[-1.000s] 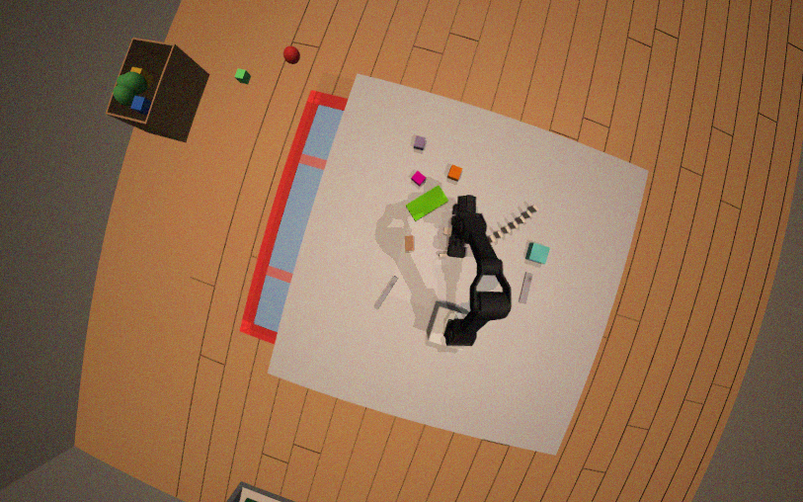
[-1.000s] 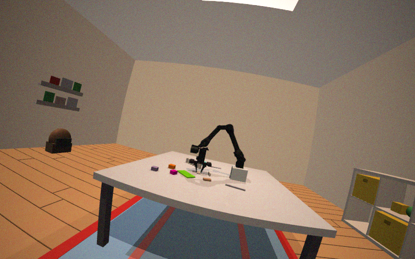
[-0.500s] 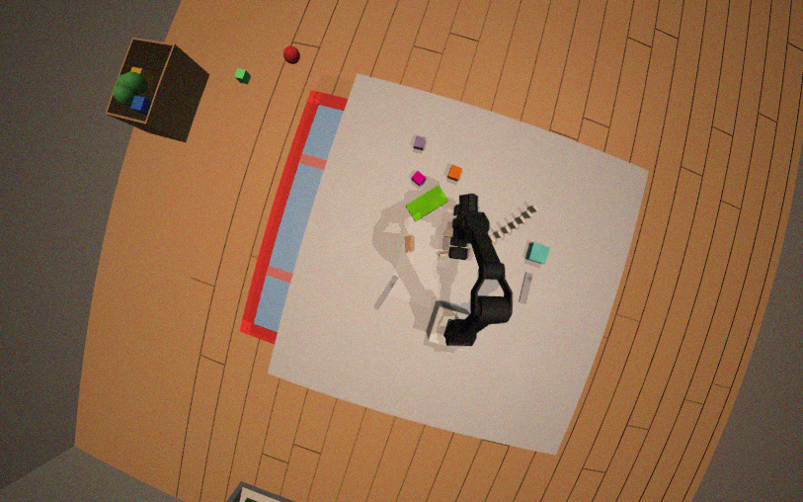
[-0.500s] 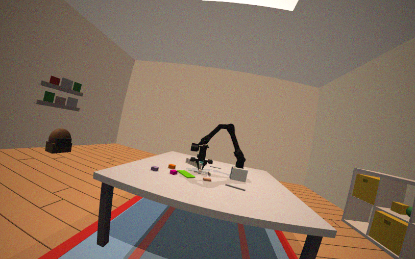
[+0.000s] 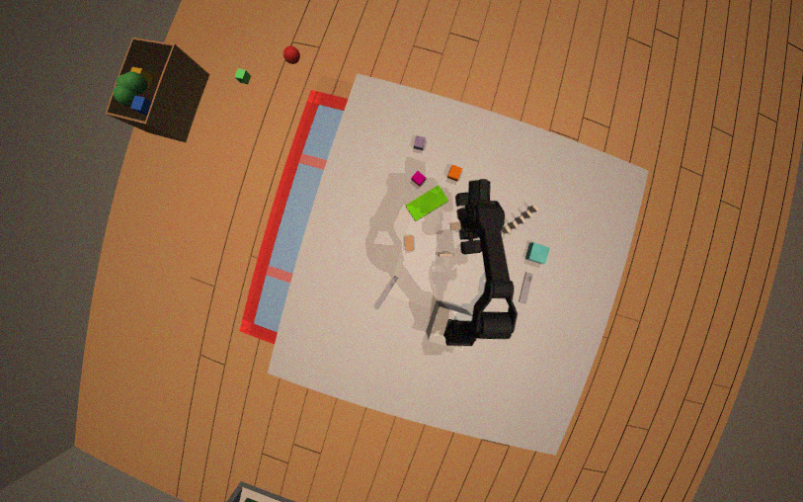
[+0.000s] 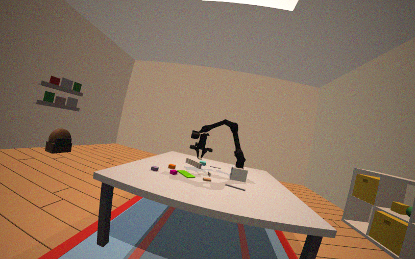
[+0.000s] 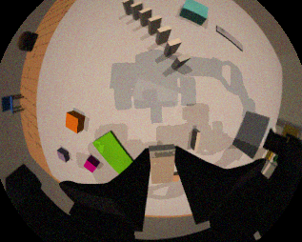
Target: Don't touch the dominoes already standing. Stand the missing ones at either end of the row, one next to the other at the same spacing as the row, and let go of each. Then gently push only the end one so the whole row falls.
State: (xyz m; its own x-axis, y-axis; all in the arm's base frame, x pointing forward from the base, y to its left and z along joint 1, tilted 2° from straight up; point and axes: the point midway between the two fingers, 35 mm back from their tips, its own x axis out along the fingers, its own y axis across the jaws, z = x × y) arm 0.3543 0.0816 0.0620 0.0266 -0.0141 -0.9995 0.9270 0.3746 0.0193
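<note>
Now: the orange cube 20 cm ahead of my gripper tip, 10 cm below it and 6 cm to the left of it. Also, from my gripper tip: tan block (16 cm to the left, 11 cm below, 11 cm behind); then magenta cube (19 cm to the left, 14 cm ahead, 11 cm below); then flat green slab (13 cm to the left, 12 cm below, 6 cm ahead).
</note>
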